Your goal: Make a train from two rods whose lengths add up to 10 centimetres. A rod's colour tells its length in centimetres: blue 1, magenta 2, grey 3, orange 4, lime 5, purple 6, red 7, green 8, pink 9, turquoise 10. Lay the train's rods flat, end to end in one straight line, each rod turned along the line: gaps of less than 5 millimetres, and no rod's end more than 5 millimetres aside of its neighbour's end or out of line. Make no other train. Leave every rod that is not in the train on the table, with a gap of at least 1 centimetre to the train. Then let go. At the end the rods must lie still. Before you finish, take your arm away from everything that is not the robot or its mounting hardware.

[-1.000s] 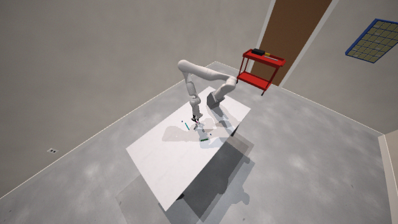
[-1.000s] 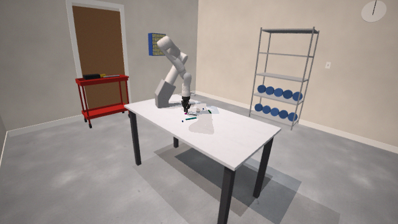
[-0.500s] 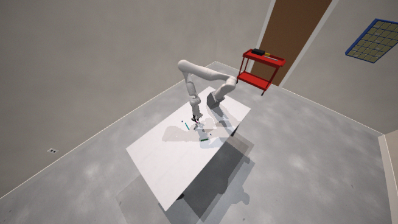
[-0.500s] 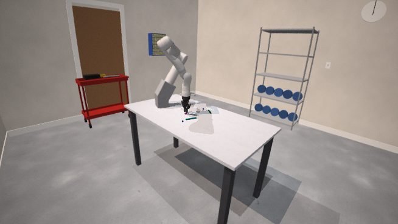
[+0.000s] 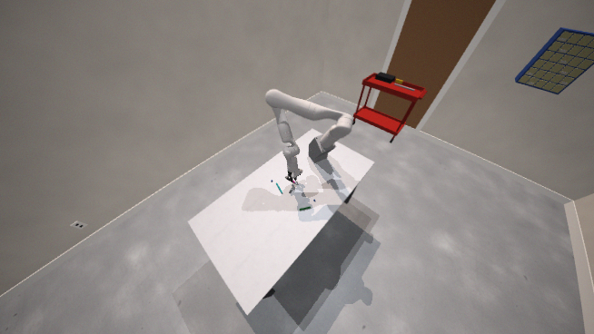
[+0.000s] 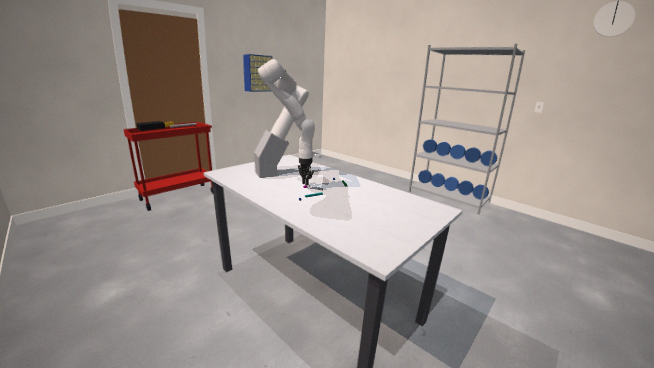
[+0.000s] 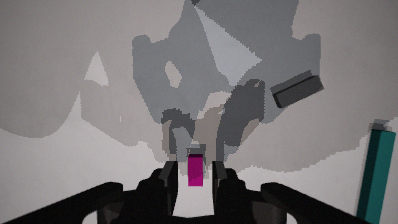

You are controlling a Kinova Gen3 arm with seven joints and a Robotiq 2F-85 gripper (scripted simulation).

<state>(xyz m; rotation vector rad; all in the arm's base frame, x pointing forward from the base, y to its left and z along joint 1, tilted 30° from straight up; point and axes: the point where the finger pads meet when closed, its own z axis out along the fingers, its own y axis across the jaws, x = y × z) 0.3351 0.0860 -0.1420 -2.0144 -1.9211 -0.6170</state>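
The magenta rod lies 3 cm below my hand. Round my hand: grey rod (7 cm ahead, 5 cm to the left, 3 cm below); turquoise rod (12 cm ahead, 2 cm to the right, 3 cm below); blue rod (13 cm ahead, 12 cm to the right, 3 cm below).
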